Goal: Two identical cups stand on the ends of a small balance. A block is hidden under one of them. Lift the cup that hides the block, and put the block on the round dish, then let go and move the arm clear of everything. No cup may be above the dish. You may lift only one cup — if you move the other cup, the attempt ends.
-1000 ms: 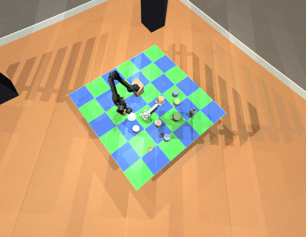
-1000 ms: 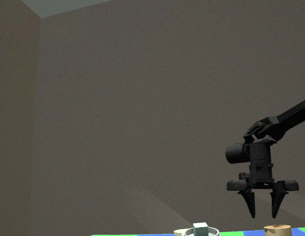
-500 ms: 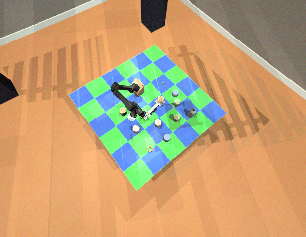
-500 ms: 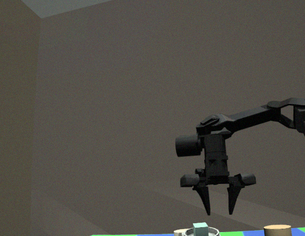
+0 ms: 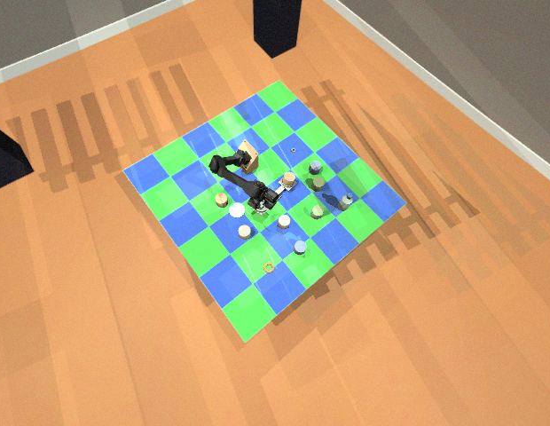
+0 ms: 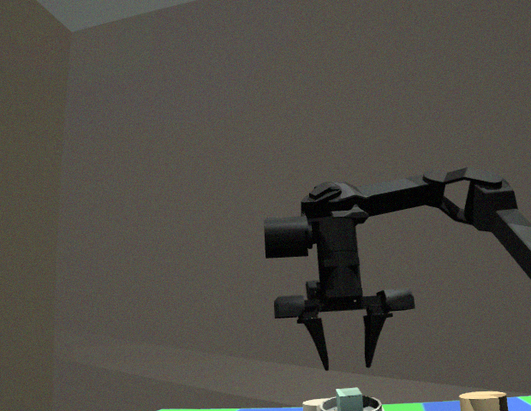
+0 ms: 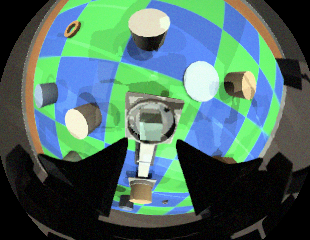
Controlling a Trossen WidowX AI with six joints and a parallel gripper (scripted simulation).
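The pale green block lies 40 mm below my gripper tip. Also, from my gripper tip: tan cup: 180 mm behind, 180 mm to the right, 90 mm below; balance: 20 mm behind, 120 mm to the left, 90 mm below; white round dish: 90 mm behind, 110 mm to the right, 130 mm below.
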